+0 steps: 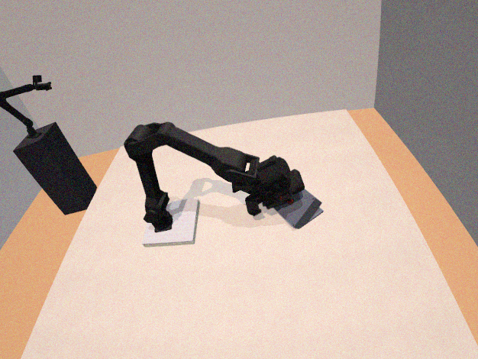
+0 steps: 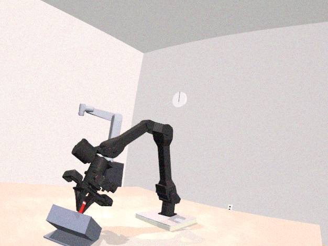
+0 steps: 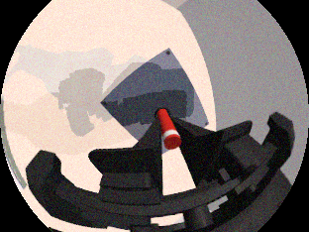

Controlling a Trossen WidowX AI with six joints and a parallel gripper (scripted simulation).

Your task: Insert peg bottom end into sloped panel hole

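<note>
My gripper tip is now 10 mm past the red peg and 10 mm below it. From my gripper tip the other things lie so: grey sloped panel: 20 mm ahead, 10 mm to the left, 30 mm below.
</note>
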